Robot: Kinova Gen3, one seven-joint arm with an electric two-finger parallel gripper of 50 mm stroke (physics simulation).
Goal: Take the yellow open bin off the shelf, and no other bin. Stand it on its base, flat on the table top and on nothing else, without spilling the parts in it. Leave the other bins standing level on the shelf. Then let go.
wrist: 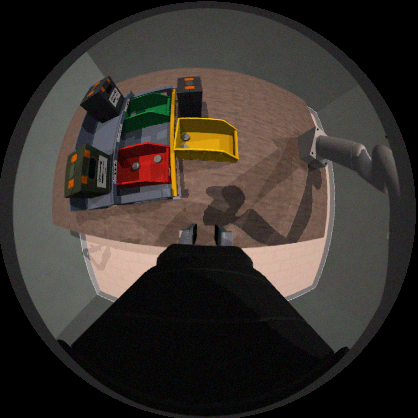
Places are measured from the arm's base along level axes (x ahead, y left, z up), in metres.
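Pixels of known places: gripper, fingertip midpoint: [205,231]; arm's base, link origin: [321,145].
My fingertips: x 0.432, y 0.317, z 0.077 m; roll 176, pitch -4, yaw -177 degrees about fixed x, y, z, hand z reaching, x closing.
Note:
Ahead of a thing's pixels: the offset from my fingertips to its middle. "pt": to the spot under its first point. Level surfaces: height alone.
The yellow open bin {dx +0.005, dy -0.217, dz -0.133 m} [211,142] is off the shelf {pt dx +0.134, dy -0.049, dz -0.085 m} [145,194], in front of the shelf's yellow front rail. It looks upright on the table top {dz -0.170 m} [270,110], with its closed end close to the rail; whether they touch I cannot tell. Round grey parts {pt dx +0.069, dy -0.232, dz -0.157 m} [186,137] lie inside it at that end. The red bin {dx +0.187, dy -0.127, dz -0.127 m} [145,175], with two round parts, and the green bin {dx +0.228, dy -0.335, dz -0.127 m} [150,116] sit on the shelf and look level. My gripper [205,231] is partly open, with nothing between its fingers, clear of the yellow bin and below it in the view.
A dark case {dx +0.076, dy -0.359, dz -0.104 m} [190,97] with orange latches stands beyond the yellow bin, by the shelf's far end. Another dark case {dx +0.320, dy -0.315, dz -0.007 m} [102,100] and a green case {dx +0.281, dy -0.087, dz -0.020 m} [86,175] stand at the shelf's back. A grey arm [345,151] rises from its base at the right.

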